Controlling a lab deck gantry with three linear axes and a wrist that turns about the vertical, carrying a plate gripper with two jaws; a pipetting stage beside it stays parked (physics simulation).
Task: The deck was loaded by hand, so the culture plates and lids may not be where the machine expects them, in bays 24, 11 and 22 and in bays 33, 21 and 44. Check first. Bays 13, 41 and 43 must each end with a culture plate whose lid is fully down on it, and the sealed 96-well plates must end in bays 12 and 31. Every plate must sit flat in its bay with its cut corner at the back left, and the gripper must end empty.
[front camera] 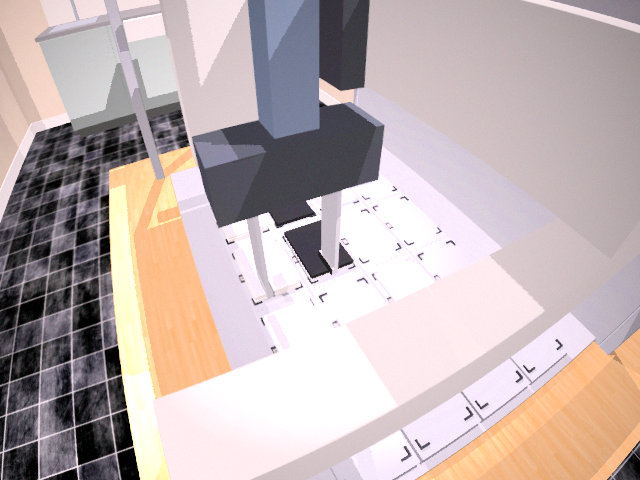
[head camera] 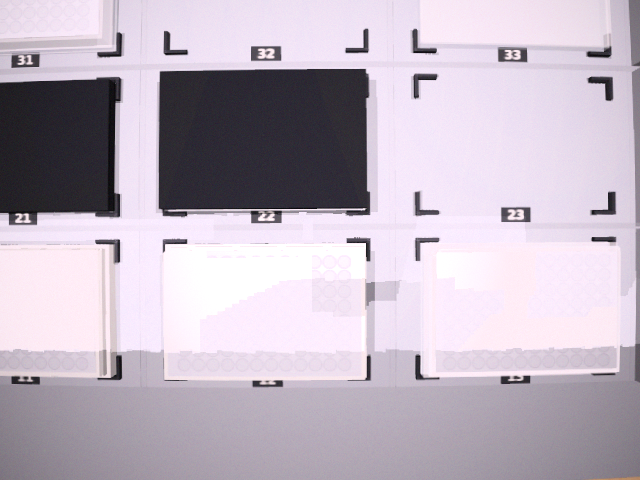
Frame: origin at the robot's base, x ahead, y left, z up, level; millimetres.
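Where they show: gripper, fingertip midpoint: [front camera: 297, 275].
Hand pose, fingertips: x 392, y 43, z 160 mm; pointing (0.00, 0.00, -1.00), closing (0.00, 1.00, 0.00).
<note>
Things, the pixels of their centre, and the offset from my fingertips. "spot": a spot on its surface instead.
- bay 12 at a spot on its surface: [head camera: 258, 310] spot: dz -145, dx -167, dy +2 mm
- bay 13 at a spot on its surface: [head camera: 527, 310] spot: dz -145, dx -1, dy +1 mm
- pale-topped plate at the middle of its body: [head camera: 15, 310] [front camera: 239, 215] dz -153, dx -328, dy +0 mm
- Black-topped plates fill bay 21 at a spot on its surface: [head camera: 51, 147] [front camera: 288, 208] spot: dz -152, dx -302, dy +106 mm
- bay 22 at a spot on its surface: [head camera: 263, 139] [front camera: 317, 245] spot: dz -143, dx -163, dy +106 mm
- welled plate at a spot on its surface: [head camera: 46, 20] spot: dz -146, dx -303, dy +186 mm
- plain pale piece at a spot on its surface: [head camera: 511, 20] spot: dz -152, dx -4, dy +187 mm
- Black corner marks outline bay 23 at a spot on its surface: [head camera: 603, 206] spot: dz -160, dx +61, dy +67 mm
- bay 32 at a spot on its surface: [head camera: 175, 51] spot: dz -157, dx -223, dy +169 mm
In the head view, pale plates with round wells showing sit in bay 12 [head camera: 258, 310] and bay 13 [head camera: 527, 310]; the bay 13 top layer looks offset right over its lower rim, and glare hides whether it is seated. Bay 11 holds a pale-topped plate [head camera: 46, 304]. Black-topped plates fill bay 21 [head camera: 51, 147] [front camera: 290, 212] and bay 22 [head camera: 263, 139] [front camera: 306, 248]. A welled plate [head camera: 46, 20] is in bay 31, a plain pale piece [head camera: 511, 20] in bay 33. My gripper [front camera: 300, 284] hangs over the left rows, jaws apart and empty; it does not show in the head view.
A pale frame beam [front camera: 289, 392] crosses the foreground and hides part of the deck. A tall grey panel [front camera: 496, 103] stands at the right. Black corner marks outline bay 23 [head camera: 603, 206] and bay 32 [head camera: 175, 51]. Bays 24, 41, 43 and 44 are outside the head view.
</note>
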